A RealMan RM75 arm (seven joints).
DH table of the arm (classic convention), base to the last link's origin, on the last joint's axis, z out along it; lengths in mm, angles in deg. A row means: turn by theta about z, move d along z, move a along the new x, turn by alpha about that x. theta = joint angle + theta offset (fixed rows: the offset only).
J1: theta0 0  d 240.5  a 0  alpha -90
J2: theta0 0  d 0  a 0  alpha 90
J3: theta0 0  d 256  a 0  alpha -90
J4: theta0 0  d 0  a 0  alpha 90
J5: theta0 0  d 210  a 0  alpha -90
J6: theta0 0  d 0  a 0  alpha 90
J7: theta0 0  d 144  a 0  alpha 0
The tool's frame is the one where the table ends.
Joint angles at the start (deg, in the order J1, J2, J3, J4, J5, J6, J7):
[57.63 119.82 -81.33 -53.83 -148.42 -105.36 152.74]
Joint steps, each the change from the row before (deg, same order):
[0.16 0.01 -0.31 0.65 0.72 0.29 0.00]
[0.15 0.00 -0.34 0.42 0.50 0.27 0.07]
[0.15 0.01 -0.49 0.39 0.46 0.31 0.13]
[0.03 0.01 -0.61 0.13 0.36 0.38 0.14]
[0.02 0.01 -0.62 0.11 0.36 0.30 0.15]
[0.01 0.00 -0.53 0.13 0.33 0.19 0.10]
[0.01 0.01 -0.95 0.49 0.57 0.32 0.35]
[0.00 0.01 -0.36 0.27 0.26 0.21 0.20]
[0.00 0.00 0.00 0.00 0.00 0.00 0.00]
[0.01 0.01 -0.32 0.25 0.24 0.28 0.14]
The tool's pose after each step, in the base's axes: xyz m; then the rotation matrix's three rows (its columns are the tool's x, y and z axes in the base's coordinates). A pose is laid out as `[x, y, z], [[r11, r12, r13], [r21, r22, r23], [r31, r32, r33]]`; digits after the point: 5 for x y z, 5 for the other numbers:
[0.12701, 0.34753, -0.04032], [[0.54955, -0.59344, 0.58807], [-0.59734, -0.77121, -0.22004], [0.58411, -0.23035, -0.77830]]
[0.12659, 0.34708, -0.04199], [[0.55044, -0.59501, 0.58565], [-0.59549, -0.77147, -0.22411], [0.58515, -0.22539, -0.77897]]
[0.12622, 0.34656, -0.04386], [[0.55078, -0.59504, 0.58530], [-0.59311, -0.77242, -0.22714], [0.58725, -0.22204, -0.77836]]
[0.12595, 0.34618, -0.04556], [[0.55260, -0.59206, 0.58660], [-0.59018, -0.77494, -0.22617], [0.58849, -0.22122, -0.77765]]
[0.12574, 0.34560, -0.04716], [[0.55366, -0.58941, 0.58826], [-0.58705, -0.77728, -0.22629], [0.59062, -0.22005, -0.77636]]
[0.12576, 0.34491, -0.04846], [[0.55379, -0.58782, 0.58973], [-0.58404, -0.77903, -0.22805], [0.59347, -0.21814, -0.77473]]
[0.12679, 0.34328, -0.05101], [[0.54854, -0.58942, 0.59303], [-0.58223, -0.77832, -0.23502], [0.60009, -0.21636, -0.77011]]
[0.12735, 0.34267, -0.05222], [[0.54585, -0.59152, 0.59343], [-0.58314, -0.77677, -0.23788], [0.60166, -0.21620, -0.76894]]
[0.12735, 0.34267, -0.05222], [[0.54585, -0.59152, 0.59343], [-0.58314, -0.77677, -0.23788], [0.60166, -0.21620, -0.76894]]
[0.12776, 0.34233, -0.05342], [[0.54473, -0.59264, 0.59333], [-0.58374, -0.77593, -0.23910], [0.60209, -0.21611, -0.76863]]

